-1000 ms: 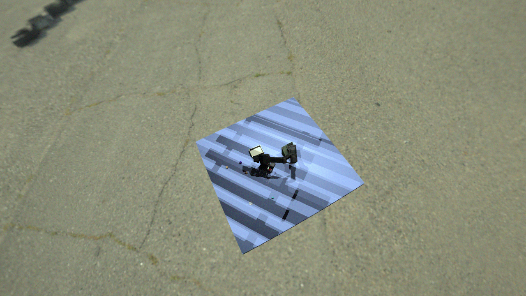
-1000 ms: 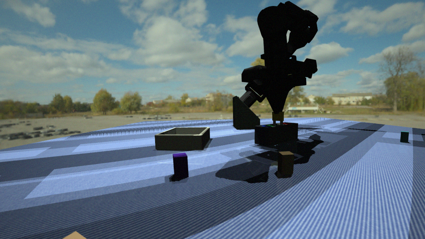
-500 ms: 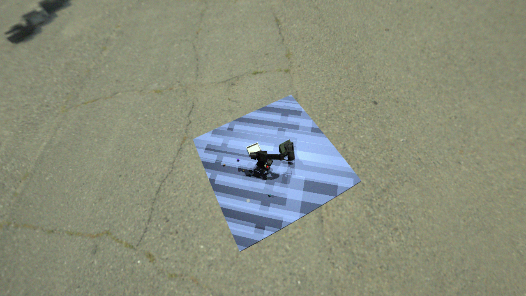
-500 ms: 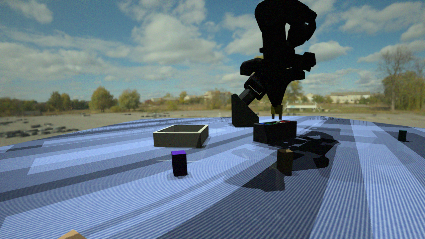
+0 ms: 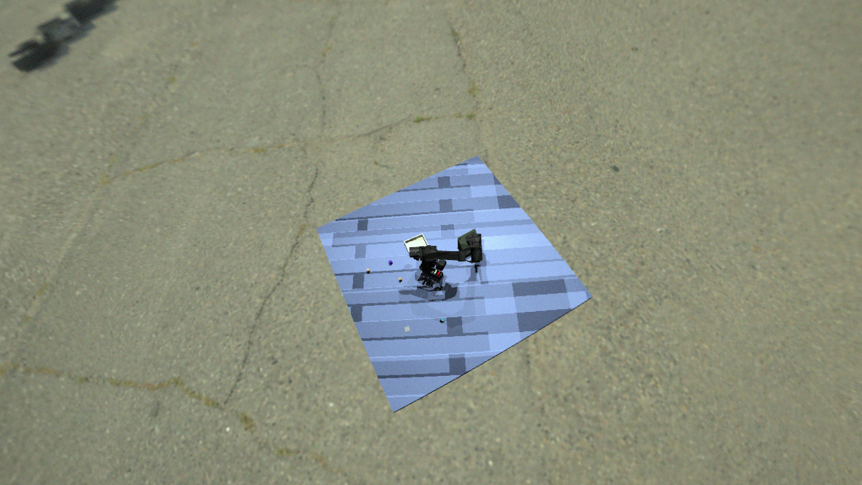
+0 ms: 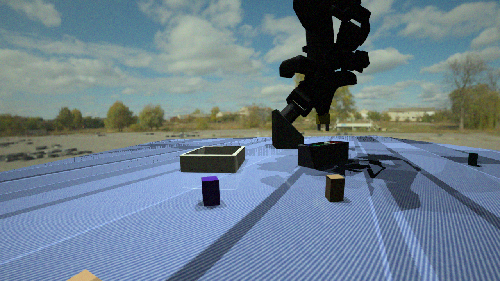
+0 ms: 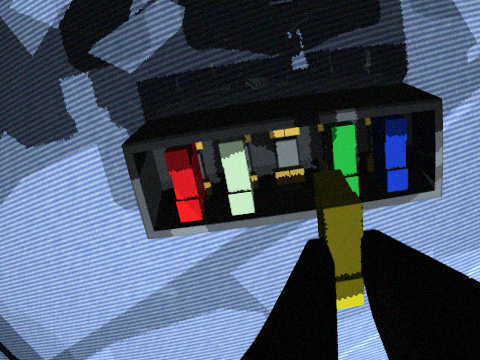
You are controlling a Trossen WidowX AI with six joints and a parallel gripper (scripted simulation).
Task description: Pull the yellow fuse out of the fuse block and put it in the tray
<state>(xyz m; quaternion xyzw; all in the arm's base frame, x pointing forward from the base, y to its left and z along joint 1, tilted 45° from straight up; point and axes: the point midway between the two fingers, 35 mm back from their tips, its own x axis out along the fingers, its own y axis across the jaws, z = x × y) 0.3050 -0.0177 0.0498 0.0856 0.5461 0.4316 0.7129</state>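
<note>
The tray lies 22 cm to the right of my gripper tip, 9 cm below it and 2 cm behind it. Round my gripper tip: yellow fuse: 1 cm below; pale fuse: 7 cm below, 2 cm to the left, 1 cm behind; green fuse: 7 cm below, 1 cm to the right, 1 cm ahead.
</note>
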